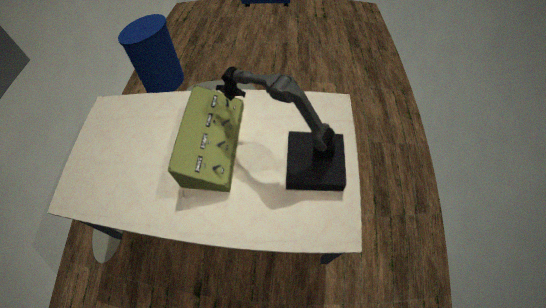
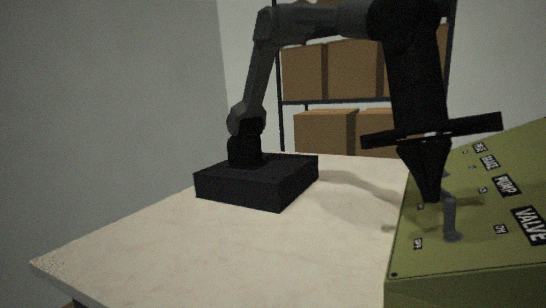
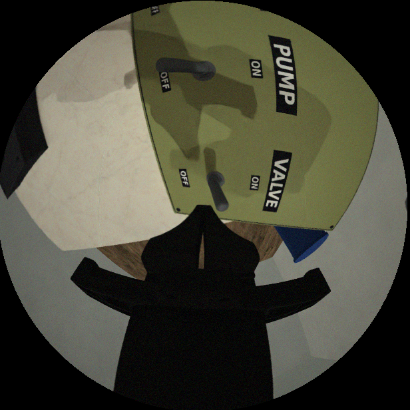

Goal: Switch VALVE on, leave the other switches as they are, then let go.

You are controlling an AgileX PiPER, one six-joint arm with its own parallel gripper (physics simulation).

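Observation:
The green switch box (image 1: 189,132) (image 2: 470,262) (image 3: 347,150) stands on the table. Its VALVE lever (image 2: 450,217) (image 3: 218,192) sticks out from the panel, between the OFF and ON marks, leaning fully to neither. My gripper (image 1: 230,96) (image 2: 433,199) (image 3: 203,214) is shut and empty. Its tips are on the OFF side of the VALVE lever, close to the lever's free end; whether they touch it I cannot tell. The PUMP lever (image 3: 182,66) leans to OFF. The BRAKE lever (image 1: 223,145) and the DRIVE lever (image 1: 218,169) are small and blurred.
The arm's black base block (image 1: 316,175) (image 2: 240,189) stands on the pale table (image 1: 125,150) (image 2: 200,245) (image 3: 95,150). A blue cylinder (image 1: 155,57) (image 3: 300,242) is beyond the table's edge. A shelf rack with boxes (image 2: 352,67) is behind.

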